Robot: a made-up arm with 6 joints.
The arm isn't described. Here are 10 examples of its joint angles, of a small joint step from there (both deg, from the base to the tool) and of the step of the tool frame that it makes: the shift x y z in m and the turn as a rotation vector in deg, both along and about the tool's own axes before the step.
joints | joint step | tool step
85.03 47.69 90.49 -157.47 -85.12 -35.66 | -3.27 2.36 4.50 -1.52 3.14 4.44 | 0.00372 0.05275 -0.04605 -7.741 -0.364 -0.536
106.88 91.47 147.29 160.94 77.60 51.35 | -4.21 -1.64 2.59 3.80 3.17 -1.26 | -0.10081 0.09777 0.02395 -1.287 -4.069 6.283
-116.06 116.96 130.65 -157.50 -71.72 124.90 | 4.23 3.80 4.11 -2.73 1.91 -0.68 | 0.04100 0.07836 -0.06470 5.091 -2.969 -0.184
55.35 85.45 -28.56 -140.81 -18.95 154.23 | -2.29 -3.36 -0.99 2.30 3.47 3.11 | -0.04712 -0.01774 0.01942 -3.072 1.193 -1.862
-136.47 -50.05 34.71 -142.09 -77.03 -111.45 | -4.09 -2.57 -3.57 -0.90 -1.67 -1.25 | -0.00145 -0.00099 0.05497 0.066 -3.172 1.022
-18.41 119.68 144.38 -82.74 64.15 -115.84 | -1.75 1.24 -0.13 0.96 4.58 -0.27 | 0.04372 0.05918 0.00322 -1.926 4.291 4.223
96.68 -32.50 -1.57 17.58 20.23 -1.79 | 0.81 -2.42 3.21 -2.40 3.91 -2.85 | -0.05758 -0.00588 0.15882 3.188 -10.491 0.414
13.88 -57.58 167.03 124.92 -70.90 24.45 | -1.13 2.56 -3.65 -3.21 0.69 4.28 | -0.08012 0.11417 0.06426 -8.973 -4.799 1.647
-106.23 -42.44 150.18 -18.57 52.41 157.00 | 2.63 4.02 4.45 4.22 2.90 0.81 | -0.00303 0.00993 -0.07467 -4.079 3.274 -5.079
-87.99 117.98 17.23 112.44 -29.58 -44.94 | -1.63 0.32 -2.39 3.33 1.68 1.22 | 0.02563 0.05552 -0.02845 -4.531 -0.242 2.326
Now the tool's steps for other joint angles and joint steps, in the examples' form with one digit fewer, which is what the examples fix.
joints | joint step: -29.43 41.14 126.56 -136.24 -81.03 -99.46 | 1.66 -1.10 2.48 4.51 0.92 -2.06
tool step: 0.0517 -0.0454 -0.0097 -1.21 -2.56 -1.09
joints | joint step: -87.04 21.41 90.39 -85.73 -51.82 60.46 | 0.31 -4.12 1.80 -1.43 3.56 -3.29
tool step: -0.0380 0.1077 0.1412 -1.35 -6.25 -0.11
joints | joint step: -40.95 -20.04 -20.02 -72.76 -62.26 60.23 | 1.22 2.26 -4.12 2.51 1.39 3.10
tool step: 0.0684 -0.0860 -0.0895 1.85 4.87 -1.06
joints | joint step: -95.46 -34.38 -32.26 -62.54 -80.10 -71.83 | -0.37 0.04 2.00 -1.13 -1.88 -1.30
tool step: -0.0129 0.0036 -0.0414 0.26 1.43 -0.36
